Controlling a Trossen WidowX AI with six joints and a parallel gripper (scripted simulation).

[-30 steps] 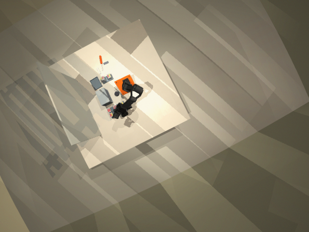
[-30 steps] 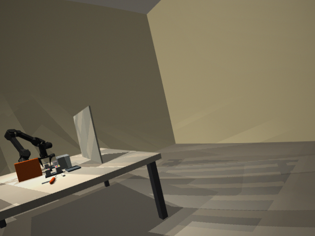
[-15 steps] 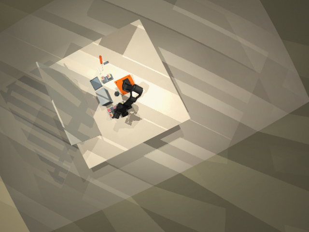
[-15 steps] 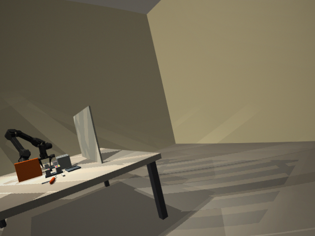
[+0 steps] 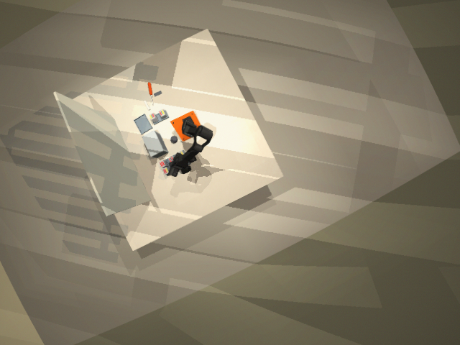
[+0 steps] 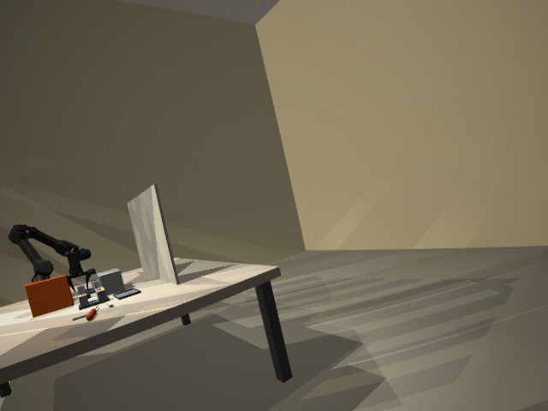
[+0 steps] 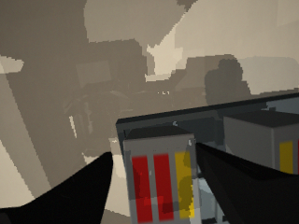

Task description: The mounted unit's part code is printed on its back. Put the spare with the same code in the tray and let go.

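Right now the flat dark tray is 190 mm ahead of my gripper tip, 410 mm to the right of it and 10 mm below it. Also, from my gripper tip: dark holder: 80 mm ahead, 30 mm to the right, 10 mm below; then grey mounted unit: 140 mm ahead, 200 mm to the right, 30 mm above.
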